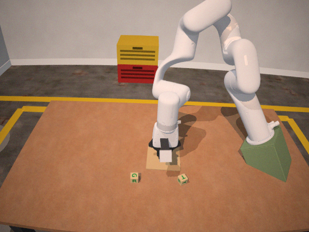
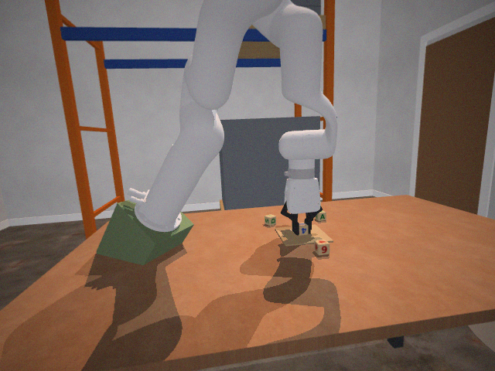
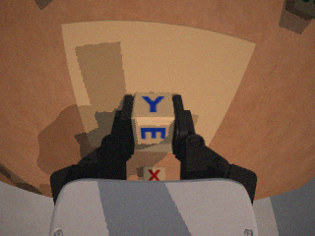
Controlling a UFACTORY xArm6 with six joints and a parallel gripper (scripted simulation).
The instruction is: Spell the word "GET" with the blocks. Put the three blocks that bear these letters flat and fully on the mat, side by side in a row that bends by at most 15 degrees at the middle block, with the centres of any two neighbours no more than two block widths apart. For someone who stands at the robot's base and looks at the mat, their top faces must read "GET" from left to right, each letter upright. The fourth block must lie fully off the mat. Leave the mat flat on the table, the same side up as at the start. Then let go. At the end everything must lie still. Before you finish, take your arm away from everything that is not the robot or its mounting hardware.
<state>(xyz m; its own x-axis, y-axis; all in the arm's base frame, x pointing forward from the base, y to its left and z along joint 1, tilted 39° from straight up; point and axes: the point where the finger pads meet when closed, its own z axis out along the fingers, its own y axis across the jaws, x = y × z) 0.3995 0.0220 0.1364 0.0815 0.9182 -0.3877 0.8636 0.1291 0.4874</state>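
Now: hand 1 cm above the e block. Round my hand: tan mat (2 cm below); t block (14 cm to the left, 5 cm behind, 1 cm below); red-lettered block (13 cm to the right, 1 cm below, 1 cm behind).
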